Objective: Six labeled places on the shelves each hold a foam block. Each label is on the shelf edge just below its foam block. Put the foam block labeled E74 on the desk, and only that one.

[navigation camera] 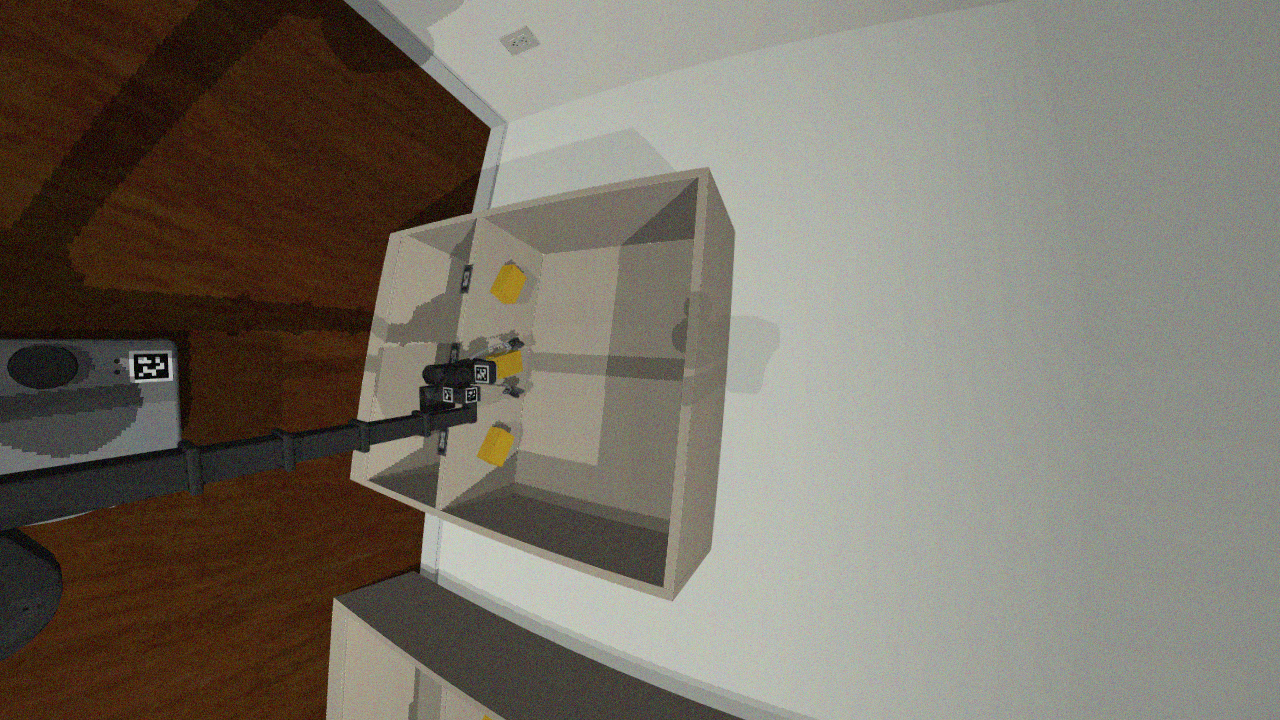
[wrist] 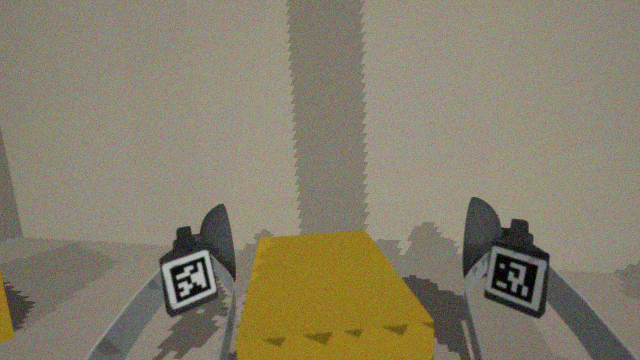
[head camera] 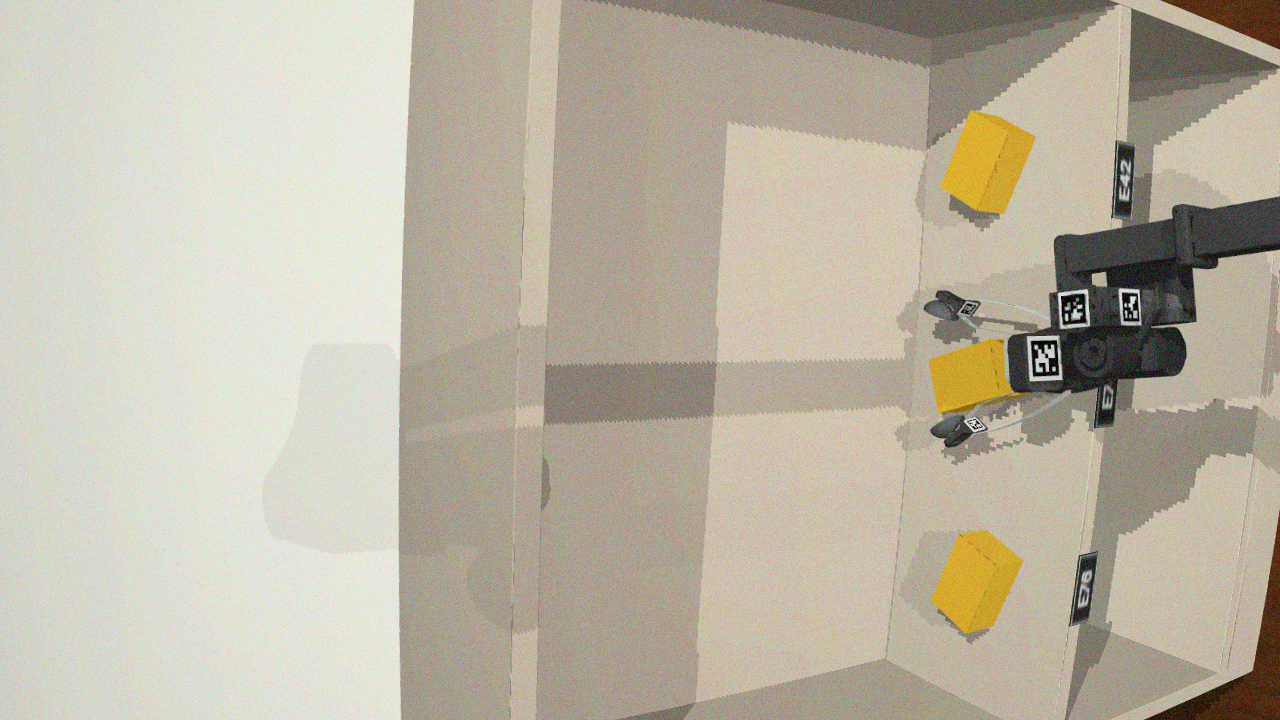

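The middle yellow foam block (head camera: pixel 966 376) (navigation camera: pixel 507 364) (wrist: pixel 335 290) rests on the shelf board. The label below it (head camera: pixel 1106 402) reads "E7"; the gripper body hides its last character. My gripper (head camera: pixel 947 368) (navigation camera: pixel 513 367) (wrist: pixel 345 228) is open, with one finger on each side of this block. In the wrist view gaps show between the block and both fingers, wider on the right. Another yellow block (head camera: pixel 987 162) (navigation camera: pixel 494 445) stands above the E42 label (head camera: pixel 1124 180). A third yellow block (head camera: pixel 975 582) (navigation camera: pixel 508 282) stands above the E76 label (head camera: pixel 1083 588). The desk does not show.
The shelf unit (head camera: pixel 535 268) (navigation camera: pixel 707 385) has side walls, a back panel and a top board around the gripper. My arm (navigation camera: pixel 313 443) reaches in over its lower compartment. A second shelf unit (navigation camera: pixel 465 617) stands nearby at the bottom of the navigation view.
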